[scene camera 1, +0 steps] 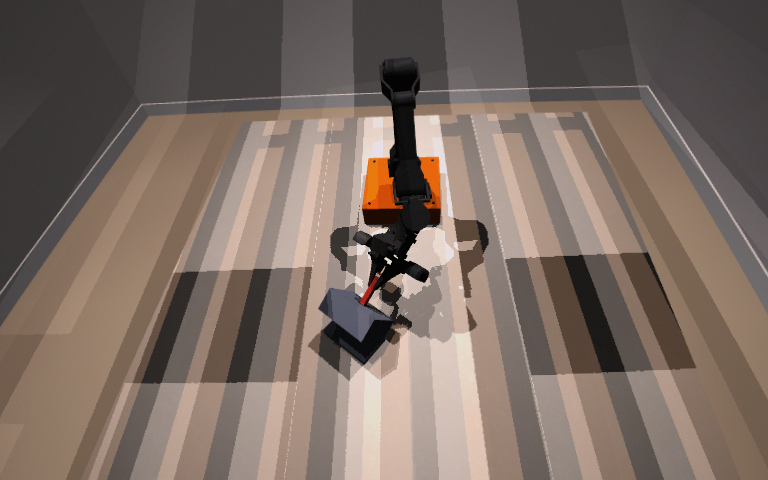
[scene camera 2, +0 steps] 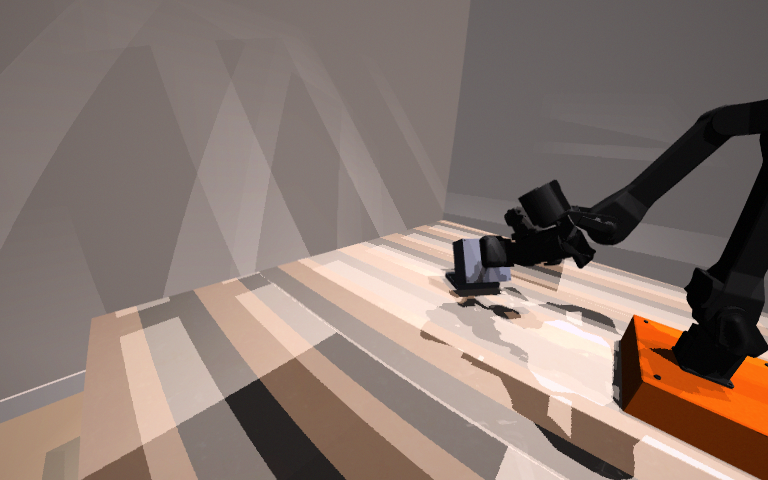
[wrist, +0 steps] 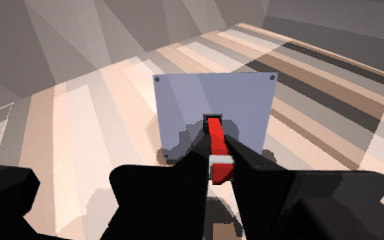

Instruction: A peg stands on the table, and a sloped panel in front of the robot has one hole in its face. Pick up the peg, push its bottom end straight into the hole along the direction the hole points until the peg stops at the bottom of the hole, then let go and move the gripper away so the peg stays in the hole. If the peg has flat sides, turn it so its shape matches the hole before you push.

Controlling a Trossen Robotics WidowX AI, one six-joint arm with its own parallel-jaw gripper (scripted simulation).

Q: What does my gripper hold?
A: A red peg.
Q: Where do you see a sloped panel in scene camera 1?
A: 341,306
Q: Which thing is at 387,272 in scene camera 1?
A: My gripper.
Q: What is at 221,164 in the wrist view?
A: A red peg.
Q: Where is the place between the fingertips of my gripper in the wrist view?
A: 216,139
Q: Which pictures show my gripper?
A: Scene camera 1, scene camera 2 and the wrist view: all of them.
